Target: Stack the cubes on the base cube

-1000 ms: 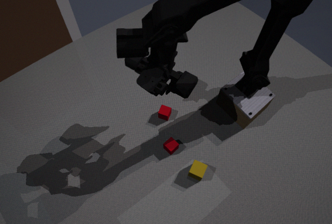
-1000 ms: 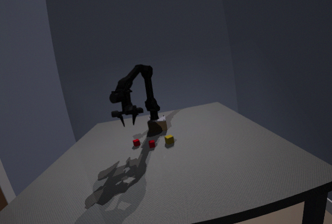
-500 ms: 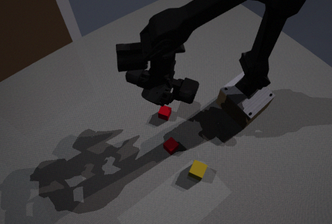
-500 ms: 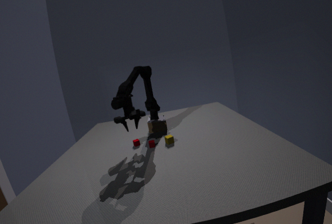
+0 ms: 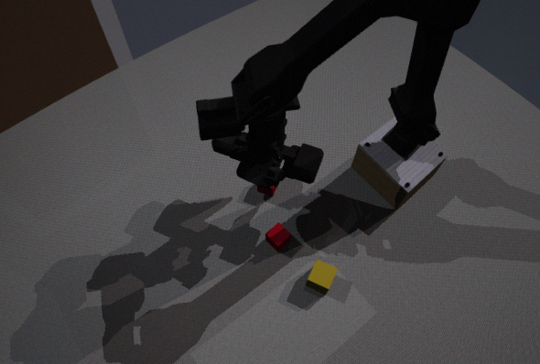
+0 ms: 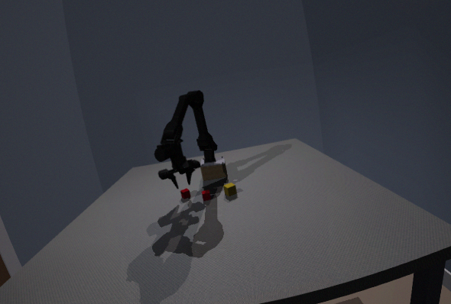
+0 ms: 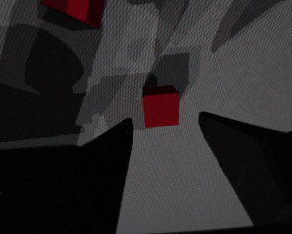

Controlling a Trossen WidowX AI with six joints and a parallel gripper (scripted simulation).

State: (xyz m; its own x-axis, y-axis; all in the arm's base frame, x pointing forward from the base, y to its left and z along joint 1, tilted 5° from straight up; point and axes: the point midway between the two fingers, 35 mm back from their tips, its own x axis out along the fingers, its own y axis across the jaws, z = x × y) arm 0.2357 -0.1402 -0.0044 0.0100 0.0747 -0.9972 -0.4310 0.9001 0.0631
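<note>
My gripper tip is 20 cm to the right of the yellow base cube, 6 cm short of it and 3 cm above it.
</note>
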